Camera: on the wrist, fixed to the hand. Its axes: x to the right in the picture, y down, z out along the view.
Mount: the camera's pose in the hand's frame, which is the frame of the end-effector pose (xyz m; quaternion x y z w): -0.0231 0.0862 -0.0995 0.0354 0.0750 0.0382 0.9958
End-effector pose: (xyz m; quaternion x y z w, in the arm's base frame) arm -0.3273 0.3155 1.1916 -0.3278 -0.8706 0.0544 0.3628
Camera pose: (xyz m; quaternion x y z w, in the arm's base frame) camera -0.2030 0.3543 1.2219 -0.3509 -0.8253 0.0743 0.4361
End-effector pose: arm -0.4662 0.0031 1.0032 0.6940 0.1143 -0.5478 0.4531
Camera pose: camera -0.3530 0.0374 1.0655 0.7526 0.1019 -0.4802 0.4390
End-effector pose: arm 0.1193 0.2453 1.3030 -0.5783 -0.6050 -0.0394 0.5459
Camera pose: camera 0.2384 0.1908 1.2763 -0.5767 -0.5408 -0.0403 0.6110
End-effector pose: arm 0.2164 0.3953 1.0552 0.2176 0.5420 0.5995 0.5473
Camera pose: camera 0.1023 0.3498 1.1078 0.2118 0.5937 0.6150 0.4737
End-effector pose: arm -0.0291 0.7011 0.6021 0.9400 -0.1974 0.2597 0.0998
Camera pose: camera -0.1284 0.6596 0.6813 0.9126 -0.2158 0.3399 0.0710
